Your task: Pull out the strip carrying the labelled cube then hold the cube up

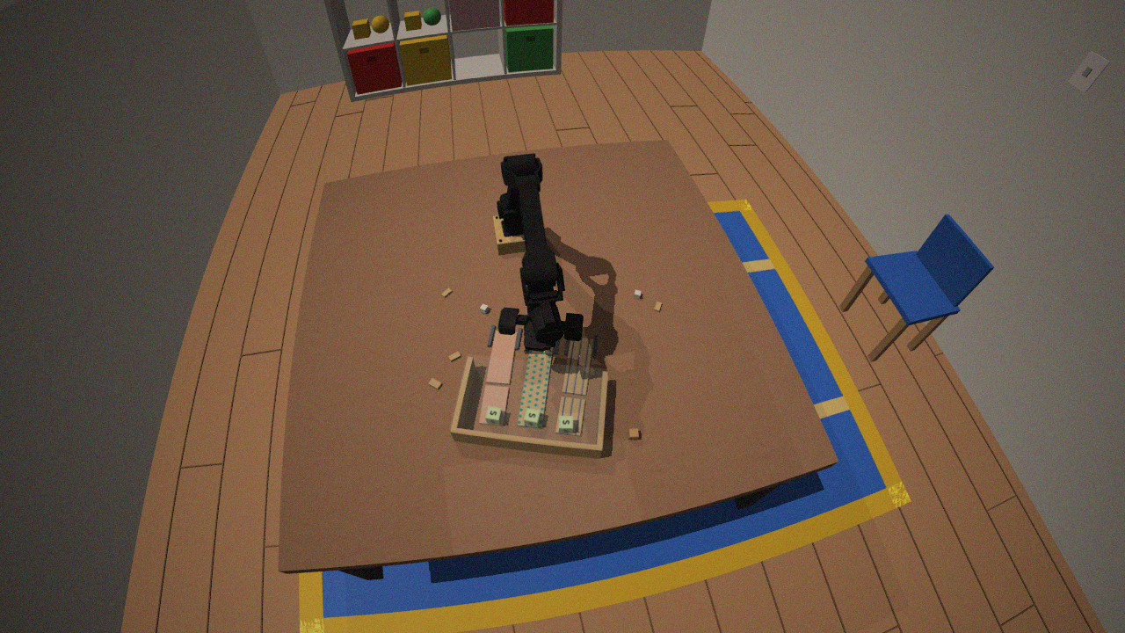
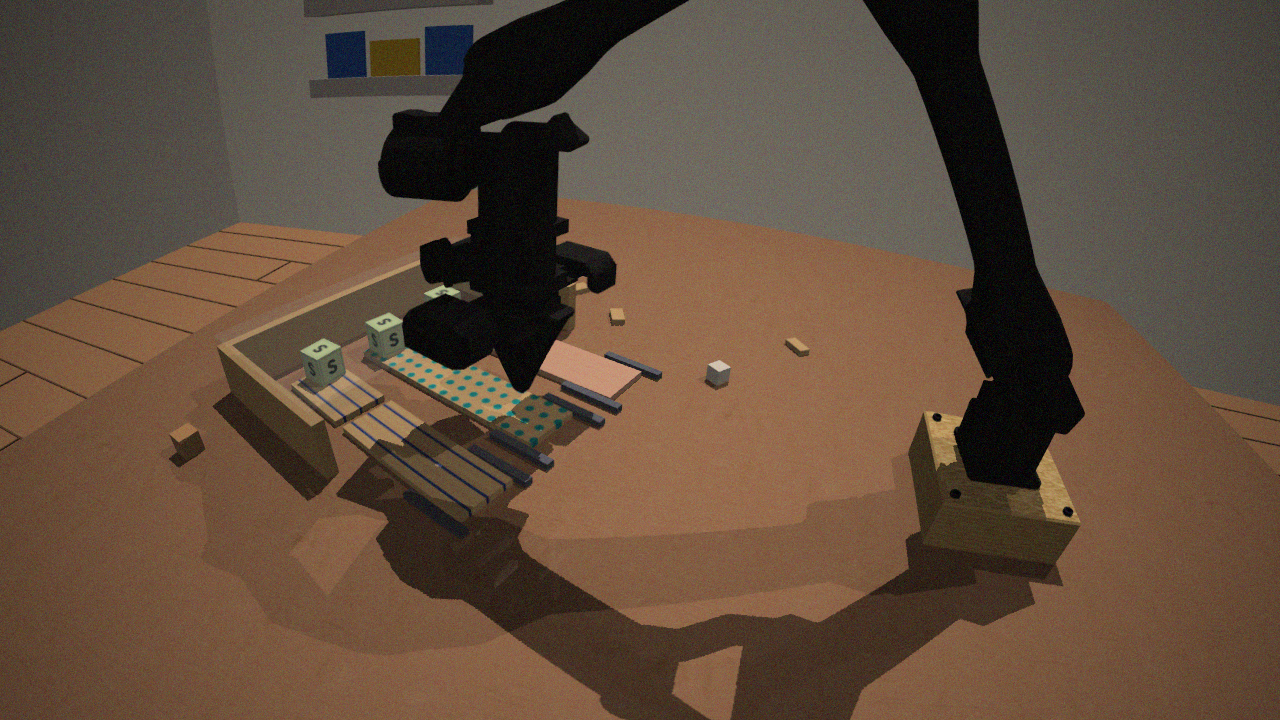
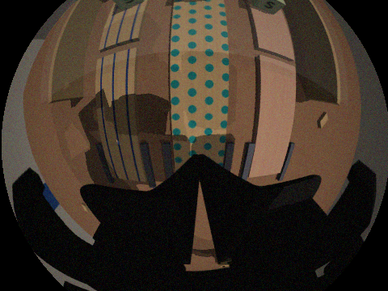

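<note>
The teal-dotted strip is 80 mm ahead of my gripper tip, 30 mm to the right of it and 30 mm below it.
</note>
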